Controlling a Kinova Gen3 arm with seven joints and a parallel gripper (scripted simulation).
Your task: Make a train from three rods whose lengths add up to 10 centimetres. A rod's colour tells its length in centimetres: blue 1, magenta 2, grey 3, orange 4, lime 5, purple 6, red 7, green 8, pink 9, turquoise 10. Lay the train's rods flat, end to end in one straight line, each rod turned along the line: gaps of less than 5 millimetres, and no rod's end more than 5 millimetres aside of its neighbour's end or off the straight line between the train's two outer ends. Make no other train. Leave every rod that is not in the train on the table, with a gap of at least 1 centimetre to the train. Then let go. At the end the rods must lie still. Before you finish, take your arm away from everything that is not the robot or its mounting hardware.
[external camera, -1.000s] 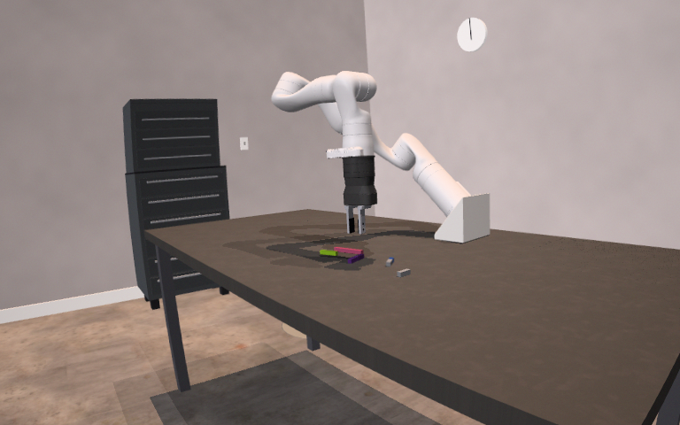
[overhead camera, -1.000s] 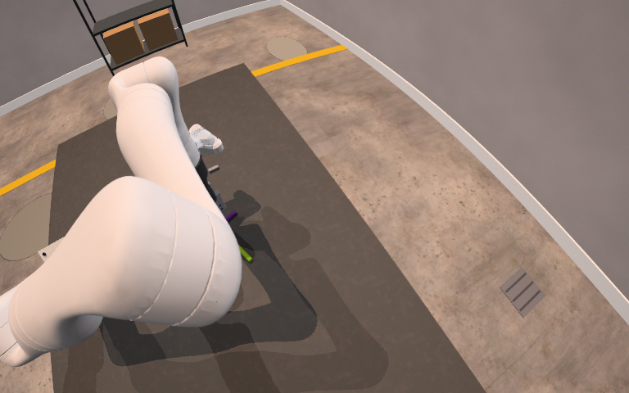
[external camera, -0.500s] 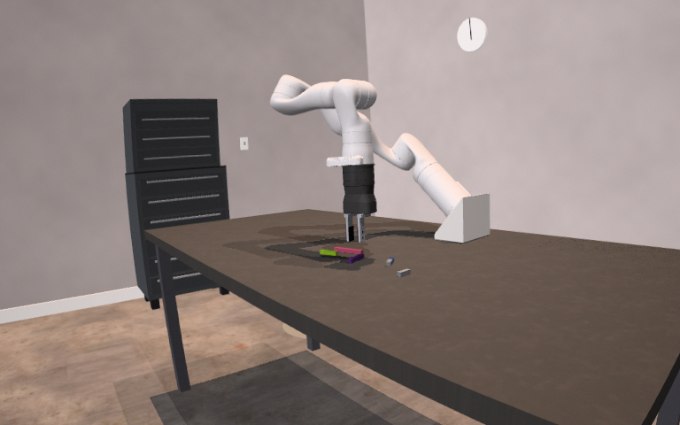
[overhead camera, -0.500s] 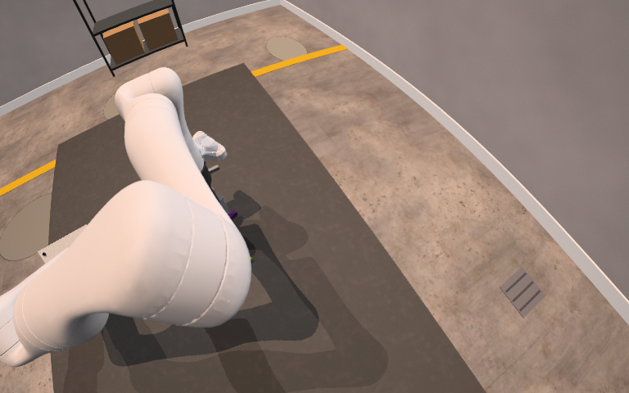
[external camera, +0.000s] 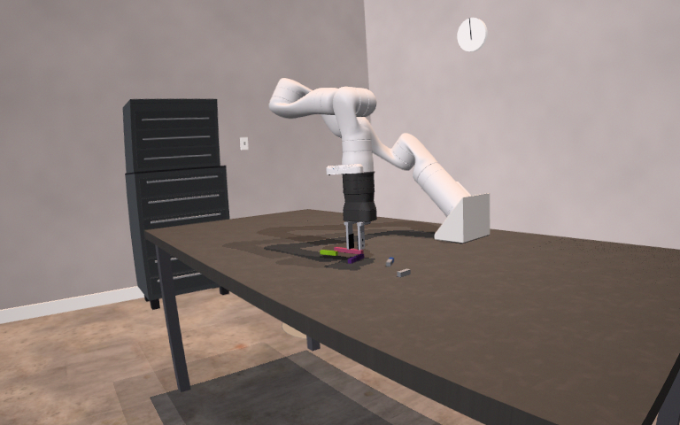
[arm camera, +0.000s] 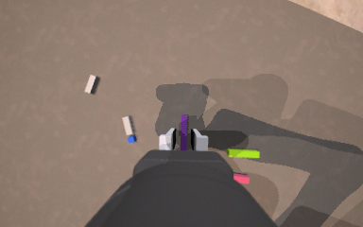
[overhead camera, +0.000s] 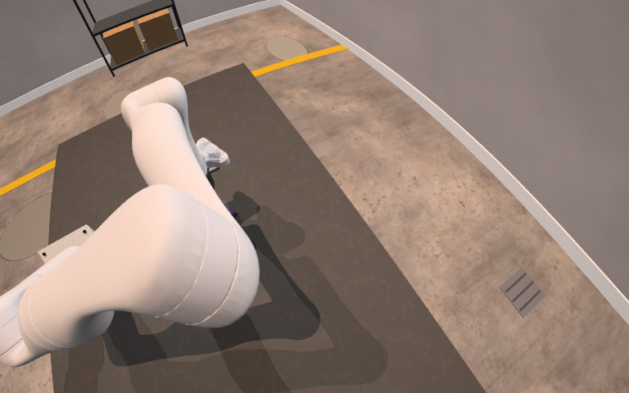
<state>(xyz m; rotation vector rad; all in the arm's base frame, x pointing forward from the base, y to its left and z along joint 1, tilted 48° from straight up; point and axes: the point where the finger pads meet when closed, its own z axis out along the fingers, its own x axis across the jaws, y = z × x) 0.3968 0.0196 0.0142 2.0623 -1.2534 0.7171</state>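
The purple rod is 4 cm below my hand. The rest, counted from my hand: lime rod 1 cm ahead, 10 cm to the right, 4 cm below; then pink rod 4 cm behind, 9 cm to the right, 4 cm below; then blue rod 5 cm behind, 7 cm to the left, 4 cm below.
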